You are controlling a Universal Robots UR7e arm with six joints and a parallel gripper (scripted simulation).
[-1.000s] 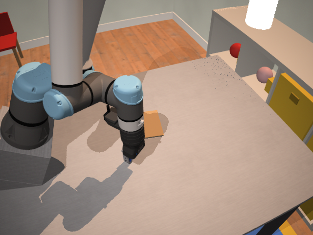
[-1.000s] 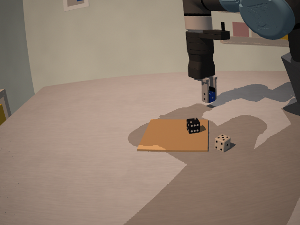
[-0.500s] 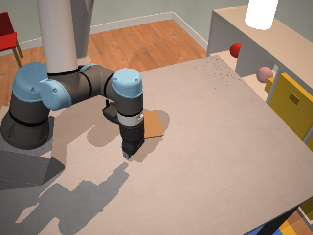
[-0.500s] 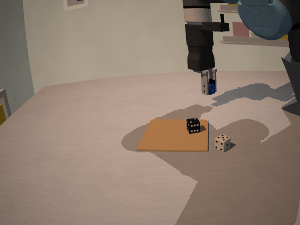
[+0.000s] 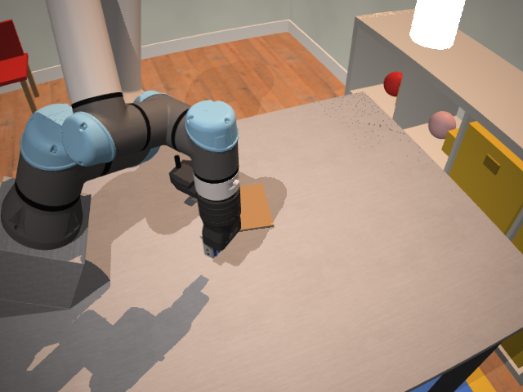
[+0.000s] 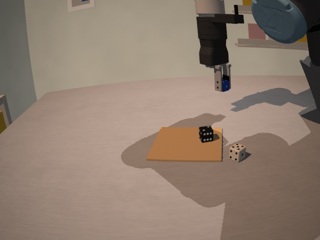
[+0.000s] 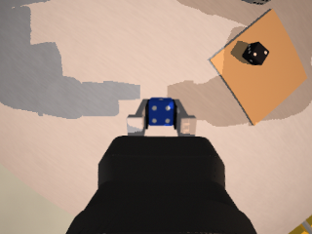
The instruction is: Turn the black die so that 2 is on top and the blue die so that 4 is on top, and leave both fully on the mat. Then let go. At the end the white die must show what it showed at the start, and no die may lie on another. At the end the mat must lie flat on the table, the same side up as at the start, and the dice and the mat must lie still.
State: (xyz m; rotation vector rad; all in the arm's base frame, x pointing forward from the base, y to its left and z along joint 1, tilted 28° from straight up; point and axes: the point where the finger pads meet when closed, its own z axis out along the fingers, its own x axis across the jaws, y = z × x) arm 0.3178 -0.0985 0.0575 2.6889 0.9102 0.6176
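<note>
Right now my hand is 11 cm short of the orange mat, 14 cm to the right of it and 8 cm above it. From my hand the other things lie so: white die 2 cm ahead, 22 cm to the left, 7 cm below; then black die 7 cm ahead, 14 cm to the left, 7 cm below; then blue die 1 cm below.
</note>
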